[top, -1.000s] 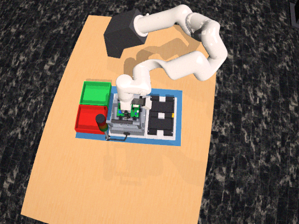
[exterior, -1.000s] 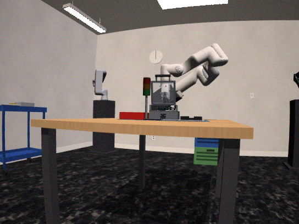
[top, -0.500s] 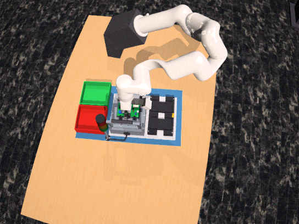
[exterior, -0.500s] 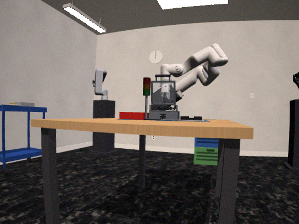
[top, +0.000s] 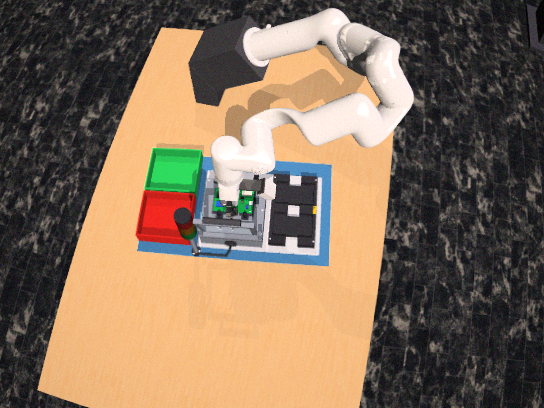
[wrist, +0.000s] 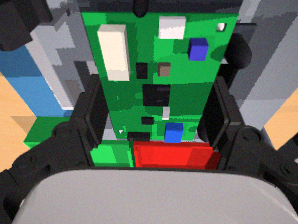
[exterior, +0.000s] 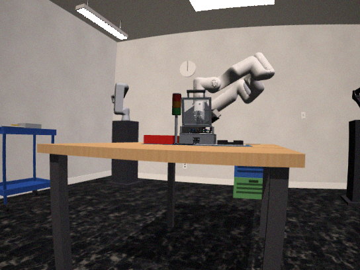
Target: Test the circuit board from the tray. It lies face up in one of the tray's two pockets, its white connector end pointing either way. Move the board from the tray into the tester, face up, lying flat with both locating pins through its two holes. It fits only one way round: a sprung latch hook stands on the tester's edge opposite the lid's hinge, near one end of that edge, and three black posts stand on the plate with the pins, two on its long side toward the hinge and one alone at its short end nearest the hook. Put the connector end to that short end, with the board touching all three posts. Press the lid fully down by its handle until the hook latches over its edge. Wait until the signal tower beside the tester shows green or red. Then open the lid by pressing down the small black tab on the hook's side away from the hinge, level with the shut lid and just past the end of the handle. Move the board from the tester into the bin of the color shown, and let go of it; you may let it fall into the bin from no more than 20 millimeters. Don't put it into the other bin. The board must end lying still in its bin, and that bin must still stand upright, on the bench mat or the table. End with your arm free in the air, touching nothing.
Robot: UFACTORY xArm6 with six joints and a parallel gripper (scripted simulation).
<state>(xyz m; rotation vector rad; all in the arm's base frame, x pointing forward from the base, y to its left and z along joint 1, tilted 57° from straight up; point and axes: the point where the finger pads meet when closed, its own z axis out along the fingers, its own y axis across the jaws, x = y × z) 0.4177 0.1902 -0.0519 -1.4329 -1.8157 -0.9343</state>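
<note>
The tester plate is 1 cm to the left of my hand and 1 cm below it. From my hand the other things lie so: tester lid (12 cm ahead, 3 cm to the left, 10 cm above); then black tab (7 cm behind, 4 cm to the left, 1 cm above); then red bin (8 cm ahead, 19 cm to the right, 7 cm below).
</note>
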